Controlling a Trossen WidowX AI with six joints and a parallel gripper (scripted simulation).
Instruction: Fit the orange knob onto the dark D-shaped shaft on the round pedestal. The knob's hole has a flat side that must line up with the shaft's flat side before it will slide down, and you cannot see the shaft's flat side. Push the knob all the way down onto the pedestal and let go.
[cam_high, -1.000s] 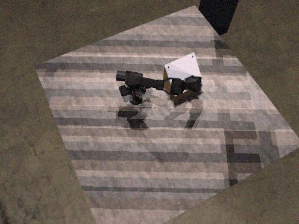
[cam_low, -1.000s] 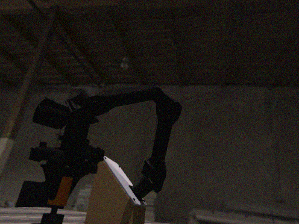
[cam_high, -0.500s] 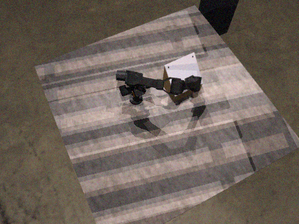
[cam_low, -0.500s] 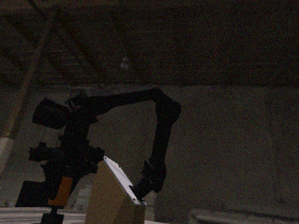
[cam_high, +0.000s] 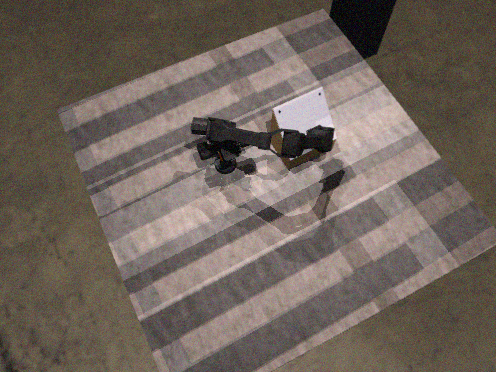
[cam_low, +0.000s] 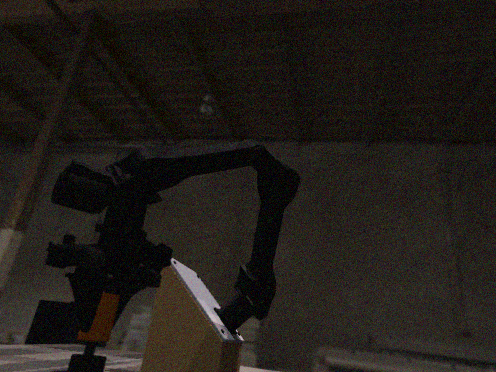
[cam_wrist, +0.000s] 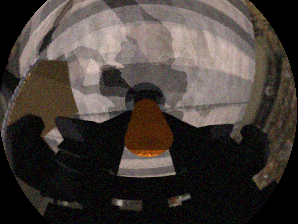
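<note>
My gripper tip is now 2 cm below the orange knob. Also, from my gripper tip: dark pedestal (4 cm below).
</note>
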